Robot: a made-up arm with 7 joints. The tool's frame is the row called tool.
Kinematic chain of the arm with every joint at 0, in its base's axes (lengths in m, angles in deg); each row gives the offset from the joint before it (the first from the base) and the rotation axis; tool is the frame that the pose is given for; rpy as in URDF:
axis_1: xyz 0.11 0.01 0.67 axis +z
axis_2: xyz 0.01 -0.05 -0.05 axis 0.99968 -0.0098 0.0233
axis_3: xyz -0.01 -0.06 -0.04 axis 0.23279 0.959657 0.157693
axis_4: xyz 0 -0.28 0 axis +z
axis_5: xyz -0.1 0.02 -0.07 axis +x
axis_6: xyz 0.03 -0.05 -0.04 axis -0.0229 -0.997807 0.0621
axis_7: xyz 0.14 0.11 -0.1 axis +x
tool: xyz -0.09 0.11 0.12 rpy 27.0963 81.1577 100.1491
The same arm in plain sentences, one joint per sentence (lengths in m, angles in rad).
The arm has seven revolute joints in a row. What follows holds with every joint at zero, and every direction is one of the base frame's. The first joint is mounted 0.11 m along +x and 0.01 m along +y and 0.67 m along +z from the base frame's origin and turns about +z. The second joint is mounted 0.01 m along +x and 0.05 m along -y and 0.05 m along -z from the first joint and turns about the direction (0.99968, -0.0098, 0.0233). The third joint is mounted 0.01 m along -x and 0.06 m along -y and 0.04 m along -z from the second joint and turns about the direction (0.23279, 0.959657, 0.157693). The fourth joint is mounted 0.28 m along -y from the third joint and turns about +z. The fifth joint is mounted 0.1 m along -x and 0.02 m along +y and 0.07 m along -z from the fourth joint and turns about +x. The sixth joint is mounted 0.03 m along +x and 0.05 m along -y and 0.04 m along -z from the fifth joint and turns about the direction (-0.0229, -0.997807, 0.0621). The seventh joint is mounted 0.14 m along +x and 0.11 m along +y and 0.1 m along -z from the sixth joint and turns about +x. The tool frame, which is the frame that the pose is given for, is mounted 0.09 m along -x and 0.11 m along +y and 0.12 m along +z from the seventh joint; its axes are the base frame's turned by roll 0.4729, pitch 1.4165 and yaw 1.7479 rad (as in URDF: about the fixed x, then y, then z).
